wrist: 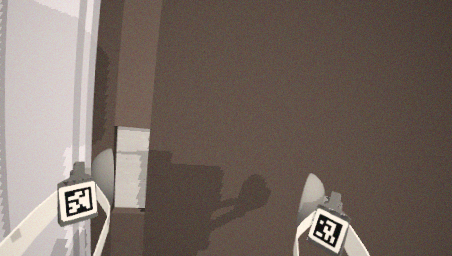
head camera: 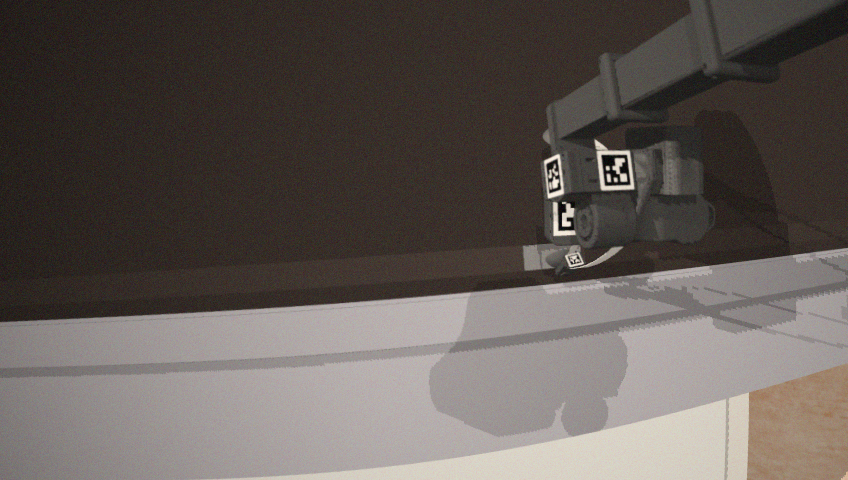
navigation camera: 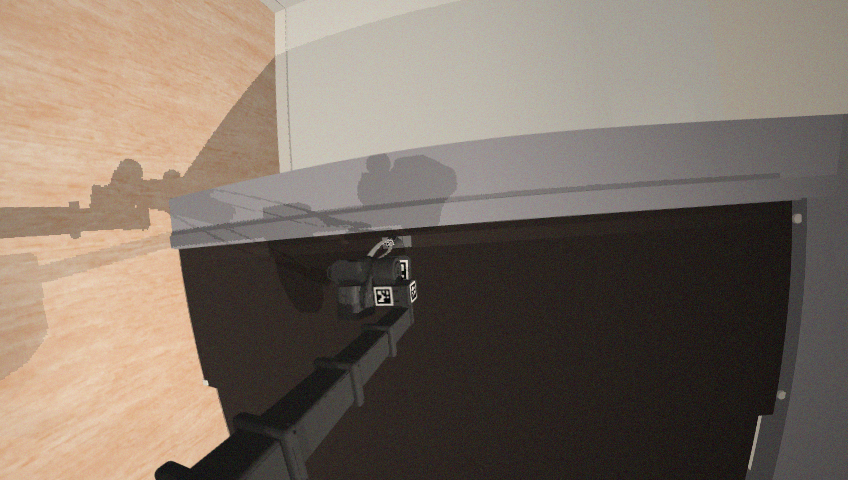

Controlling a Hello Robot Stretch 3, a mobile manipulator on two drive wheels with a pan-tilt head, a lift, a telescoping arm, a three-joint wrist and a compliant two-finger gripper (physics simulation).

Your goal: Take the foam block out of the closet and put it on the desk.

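Note:
The pale foam block lies in the dark brown closet, close along its light grey edge. My gripper is open, its fingers wide apart. In the wrist view the left fingertip is right beside the block's left side, between it and the grey edge, and the right fingertip is well off to the right over brown surface. Whether a finger touches the block I cannot tell. In the head view the wrist and a finger partly cover the block. The desk cannot be made out.
A light grey panel runs along the closet's edge, with a cream surface beyond it. The telescoping arm reaches over the brown interior. Wooden floor shows to one side.

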